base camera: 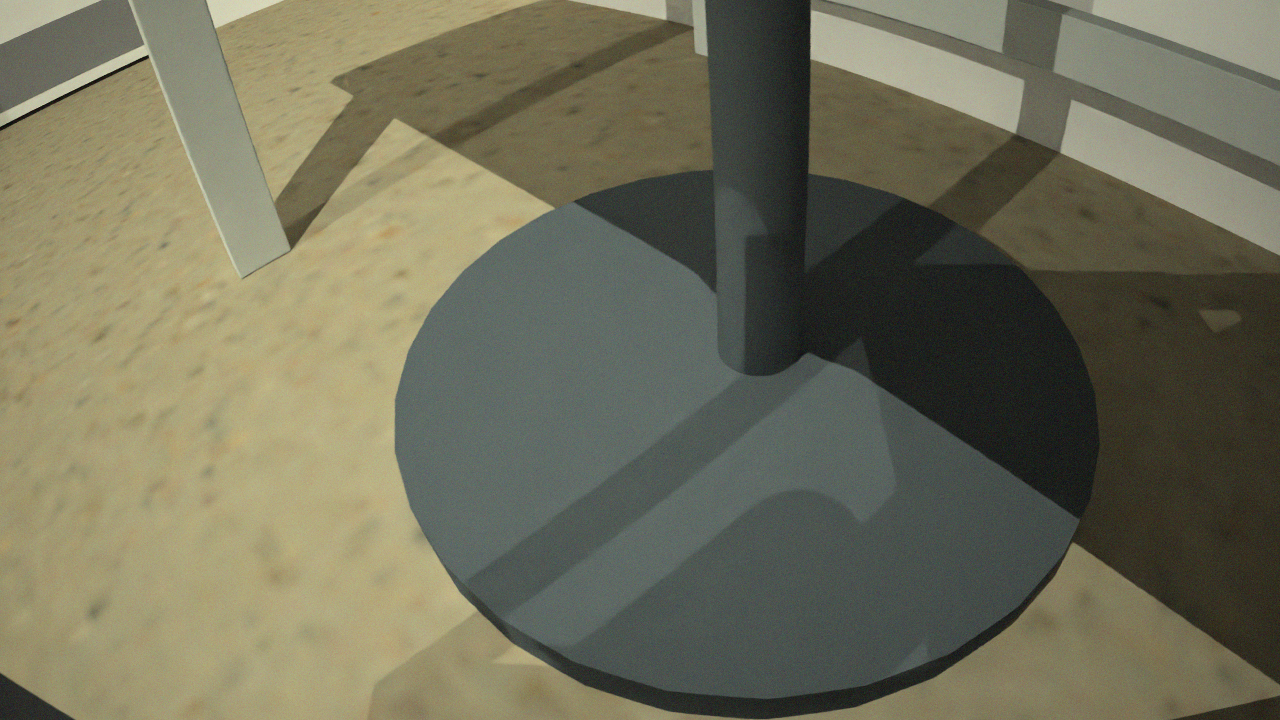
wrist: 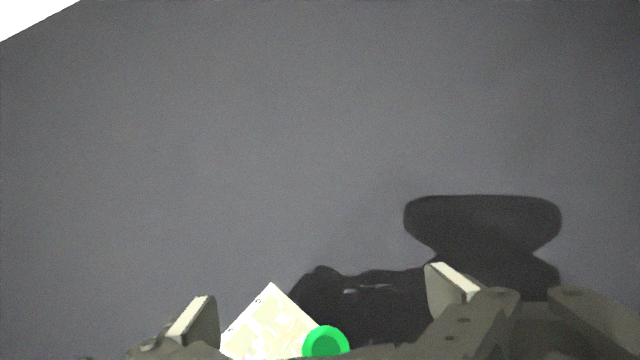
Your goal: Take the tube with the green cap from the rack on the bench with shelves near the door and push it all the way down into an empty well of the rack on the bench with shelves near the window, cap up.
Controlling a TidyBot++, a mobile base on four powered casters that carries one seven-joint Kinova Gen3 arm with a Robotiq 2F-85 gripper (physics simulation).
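Places are measured from the arm's base along level axes (x ahead, y left, z up), in centimetres.
Pixels of known places: gripper, between the fingertips: (wrist: 323, 302).
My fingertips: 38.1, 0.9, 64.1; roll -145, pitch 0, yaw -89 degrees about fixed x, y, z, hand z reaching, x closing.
Behind a point stands the place of what it marks, as x, y, z.
The green cap (wrist: 325, 345) @(36.6, 1.0, 63.7) of a tube shows from above at the bottom edge of the wrist view, at the right side of a pale, overexposed rack (wrist: 270, 320) @(40.1, 4.6, 53.3). The tube's body is hidden below the cap. The rack is cut off by the gripper and the frame edge, and its wells are hard to make out. My gripper (wrist: 323, 302) @(38.1, 0.9, 64.1) is open, with one finger to the left of the rack and the other to the right of the green cap. Nothing shows held between the fingers. The window-side rack does not show in either view.
The rack stands on a dark grey bench top (wrist: 250, 125) @(58.9, 6.0, 51.8), with gripper shadows right of the rack. In the base camera view, a round grey pedestal base (base camera: 572, 376) @(43.2, 7.0, -36.6) with a thick column (base camera: 760, 134) @(42.7, -4.0, -20.8) stands ahead. A pale slanted leg (base camera: 210, 134) @(62.5, 40.5, -24.7) stands at left.
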